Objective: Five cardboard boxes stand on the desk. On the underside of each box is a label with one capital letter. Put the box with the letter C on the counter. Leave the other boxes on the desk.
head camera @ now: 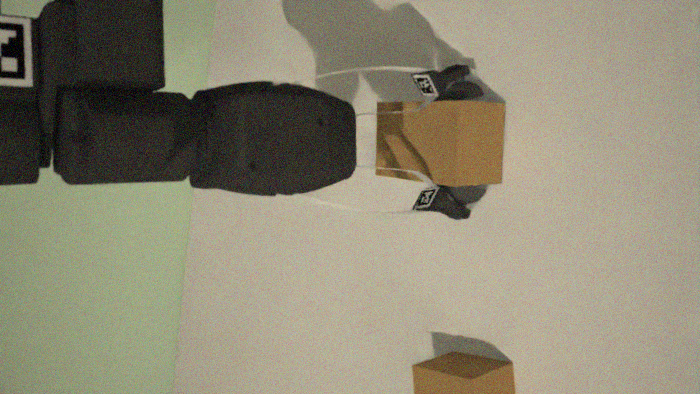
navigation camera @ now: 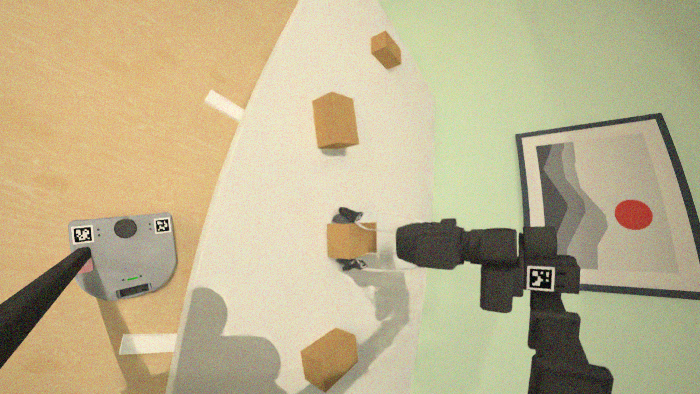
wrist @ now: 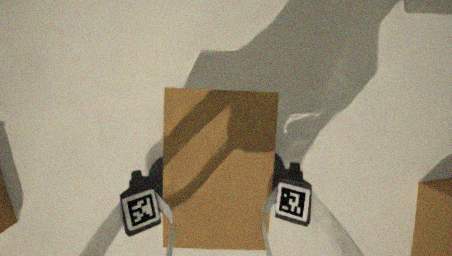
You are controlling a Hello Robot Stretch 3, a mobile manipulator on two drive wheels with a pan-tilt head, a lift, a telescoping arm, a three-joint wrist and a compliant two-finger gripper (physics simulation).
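Where they show: gripper, fingertip midpoint: (head camera: 474,142) (navigation camera: 337,238) (wrist: 216,171); robot's base, link origin: (navigation camera: 125,227).
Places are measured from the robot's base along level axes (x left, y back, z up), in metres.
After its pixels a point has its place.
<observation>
My gripper (head camera: 462,142) {x -0.322, y 0.021, z 0.951 m} (navigation camera: 348,241) {x -0.322, y 0.021, z 0.951 m} (wrist: 216,171) {x -0.322, y 0.021, z 0.951 m} is shut on a brown cardboard box (head camera: 450,155) {x -0.300, y 0.010, z 1.005 m} (navigation camera: 352,245) {x -0.300, y 0.025, z 1.005 m} (wrist: 220,210) {x -0.317, y 0.022, z 1.004 m}, one fingertip against each side. The box is upright, low over or on the pale desk (head camera: 600,250) {x -0.219, y -0.057, z 0.951 m} (navigation camera: 280,200) {x -0.203, y -0.060, z 0.951 m} (wrist: 75,60) {x -0.413, y -0.076, z 0.951 m}; contact is unclear. Its underside and any letter are hidden. In the navigation view stand a large box (navigation camera: 335,122) {x -0.287, y -0.184, z 1.000 m}, a small box (navigation camera: 386,50) {x -0.532, y -0.454, z 0.993 m} and a turned box (navigation camera: 330,357) {x -0.226, y 0.200, z 1.001 m}. Another box (head camera: 465,382) {x -0.294, y -0.153, z 1.001 m} shows partly in the head view. Parts of a left box (wrist: 6,212) {x -0.301, y -0.151, z 0.957 m} and a right box (wrist: 435,222) {x -0.267, y 0.197, z 0.971 m} show in the wrist view.
A green wall with a framed picture (navigation camera: 590,200) {x -0.895, y 0.013, z 1.483 m} borders one side of the desk. On the other side is the wooden floor (navigation camera: 125,125) {x -0.013, y -0.448, z 0.001 m} with a grey robot base (navigation camera: 127,257) {x 0.005, y 0.106, z 0.160 m}. Shadows of the arm and gripper fall on the desk.
</observation>
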